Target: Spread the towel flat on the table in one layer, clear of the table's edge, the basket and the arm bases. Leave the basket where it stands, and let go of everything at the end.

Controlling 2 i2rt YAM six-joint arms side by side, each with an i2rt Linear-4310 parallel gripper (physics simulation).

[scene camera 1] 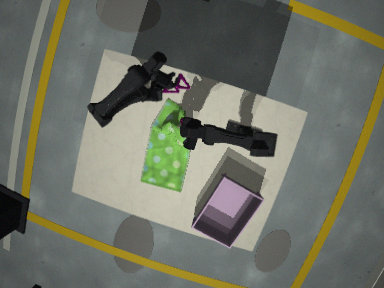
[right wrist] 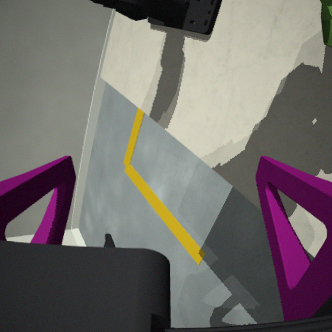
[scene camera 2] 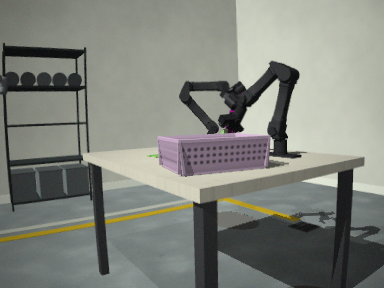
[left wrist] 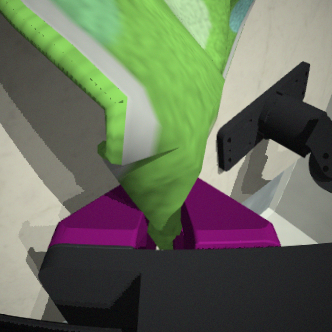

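Observation:
The green spotted towel (scene camera 1: 166, 160) (scene camera 2: 153, 155) (left wrist: 175, 85) lies on the pale table (scene camera 1: 107, 165) (scene camera 2: 320, 167), its lower part in scene camera 1 flat. Its upper part there is folded and bunched, rising toward my left gripper (scene camera 1: 183, 121) (scene camera 2: 228, 129) (left wrist: 165, 235). That gripper is shut on a gathered piece of towel; a hem hangs folded beside the fingers. My right gripper (scene camera 1: 177, 85) (right wrist: 165, 166) is open and empty, above the towel's top end in scene camera 1, apart from it. A bit of towel (right wrist: 327, 22) shows at the right wrist view's upper right corner.
The lilac basket (scene camera 1: 230, 195) (scene camera 2: 225, 155) stands to the towel's lower right in scene camera 1, with a gap between them. The left arm's base (scene camera 1: 262, 144) (right wrist: 200, 15) is above the basket there. The right arm's base (scene camera 1: 99, 115) (left wrist: 240, 130) is near the table's left edge.

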